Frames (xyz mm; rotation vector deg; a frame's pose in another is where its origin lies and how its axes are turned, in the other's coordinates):
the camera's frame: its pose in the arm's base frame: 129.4 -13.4 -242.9 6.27 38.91 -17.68
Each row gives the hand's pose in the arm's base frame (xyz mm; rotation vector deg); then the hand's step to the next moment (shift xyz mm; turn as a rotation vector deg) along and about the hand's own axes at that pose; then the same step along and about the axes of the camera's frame.
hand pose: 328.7 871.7 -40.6 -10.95 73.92 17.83
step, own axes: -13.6 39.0 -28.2 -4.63 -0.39 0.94
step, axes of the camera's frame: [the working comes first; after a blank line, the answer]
step, axes of the arm's base frame: -42.0 26.4 6.8 -0.14 -0.63 4.70

-41.6 11.8 -25.2 -2.92 -0.65 3.68
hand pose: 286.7 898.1 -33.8 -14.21 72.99 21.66
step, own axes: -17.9 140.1 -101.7 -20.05 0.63 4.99
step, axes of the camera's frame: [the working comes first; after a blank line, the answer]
step, axes of the arm's base frame: -151.0 86.2 -7.3 -0.75 -0.26 20.66

-127.4 34.1 -113.5 -13.56 -0.50 15.60
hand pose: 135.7 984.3 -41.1 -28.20 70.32 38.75
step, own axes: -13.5 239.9 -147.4 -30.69 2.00 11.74
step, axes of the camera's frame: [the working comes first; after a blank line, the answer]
step, axes of the arm's base frame: -272.4 68.2 -24.2 0.93 3.10 32.76

-201.5 -21.3 -195.9 -20.80 3.22 25.31
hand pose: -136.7 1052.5 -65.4 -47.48 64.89 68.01
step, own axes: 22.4 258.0 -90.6 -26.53 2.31 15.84
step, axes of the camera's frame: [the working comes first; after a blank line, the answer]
step, axes of the arm's base frame: -272.0 -23.2 -27.8 1.52 8.15 29.86

-176.5 -107.8 -180.2 -19.76 8.19 22.41
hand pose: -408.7 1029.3 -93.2 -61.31 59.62 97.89
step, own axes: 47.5 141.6 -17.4 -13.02 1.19 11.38
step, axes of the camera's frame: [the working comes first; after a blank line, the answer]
step, axes of the arm's base frame: -141.2 -47.7 -20.3 -0.14 7.33 15.71

-79.2 -89.8 -91.0 -11.83 6.90 10.62
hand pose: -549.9 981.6 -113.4 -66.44 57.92 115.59
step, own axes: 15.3 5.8 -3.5 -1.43 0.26 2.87
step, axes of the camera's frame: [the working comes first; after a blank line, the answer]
step, axes of the arm's base frame: -9.8 -4.2 -12.9 -0.82 2.09 2.30

2.0 -7.1 -15.0 -2.57 1.72 0.87
